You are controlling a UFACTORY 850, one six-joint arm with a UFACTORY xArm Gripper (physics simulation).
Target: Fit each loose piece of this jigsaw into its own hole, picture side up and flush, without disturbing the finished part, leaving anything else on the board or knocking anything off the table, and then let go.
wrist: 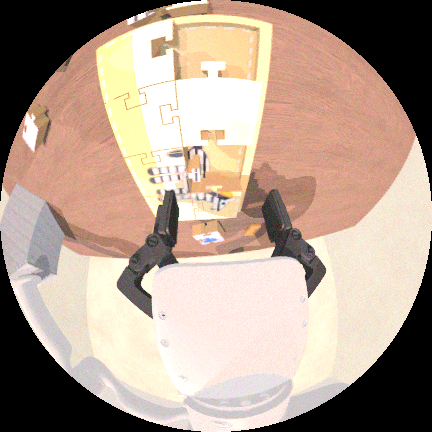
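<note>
The jigsaw board (267, 55) has a pale yellow frame and runs up the middle of the wrist view, with interlocked pieces on its left and across its centre. An open hole (220, 47) shows at its upper right, and another hole (227, 162) lower right beside black-and-white striped picture parts. A loose piece with a blue picture (208, 237) lies past the board's near edge, with a small orange item (252, 229) beside it. More loose pieces lie at the left (33, 131) and the top (187, 7). My gripper (222, 197) is open and empty, above the board's near end.
The brown wooden table (330, 125) surrounds the board, and its near edge curves below the blue-picture piece. A grey block-like object (30, 220) stands at the left edge. Another piece (141, 18) is partly visible at the top. A shadow lies right of the board.
</note>
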